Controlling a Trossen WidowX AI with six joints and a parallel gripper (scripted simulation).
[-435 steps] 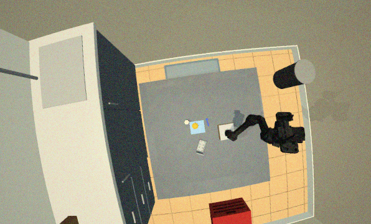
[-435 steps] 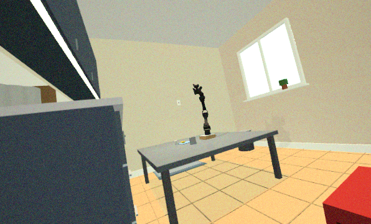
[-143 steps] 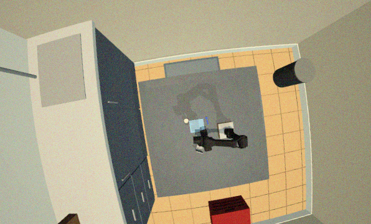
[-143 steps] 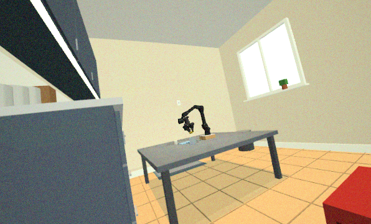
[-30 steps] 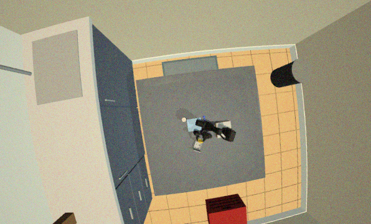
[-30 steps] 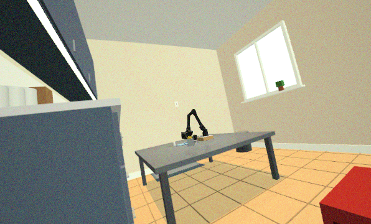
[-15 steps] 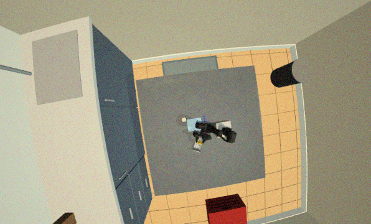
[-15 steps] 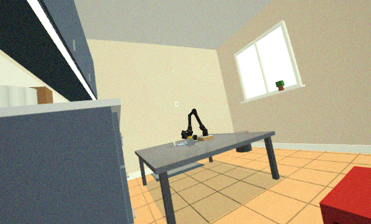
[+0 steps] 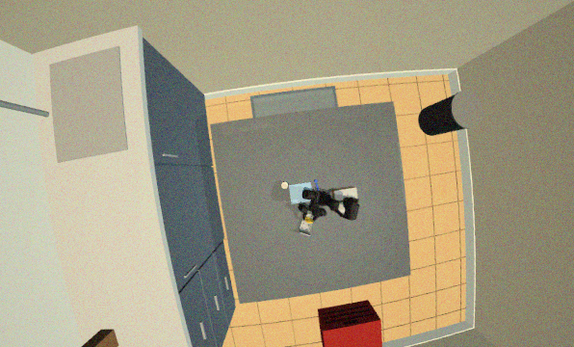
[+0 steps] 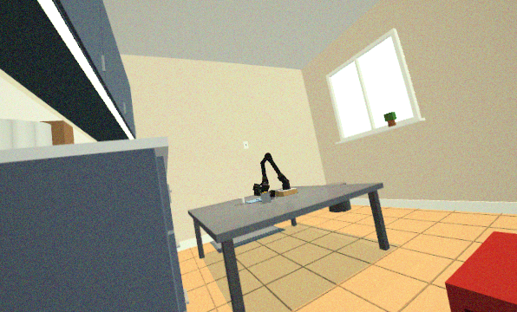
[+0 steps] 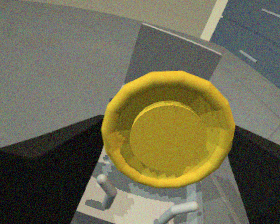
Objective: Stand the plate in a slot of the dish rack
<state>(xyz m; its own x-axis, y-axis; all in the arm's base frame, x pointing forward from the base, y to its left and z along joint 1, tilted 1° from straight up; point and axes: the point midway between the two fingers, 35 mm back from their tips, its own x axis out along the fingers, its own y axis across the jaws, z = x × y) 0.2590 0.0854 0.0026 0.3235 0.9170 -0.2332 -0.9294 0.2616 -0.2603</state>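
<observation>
Right now the yellow plate is 1 cm to the right of my gripper tip. From my gripper tip the other things lie so: light blue square mat (4 cm ahead, 18 cm to the right, 5 cm below); then blue spoon (7 cm behind, 24 cm to the right, 4 cm below); then grey dish rack (1 cm ahead, 2 cm to the left, 3 cm below).
</observation>
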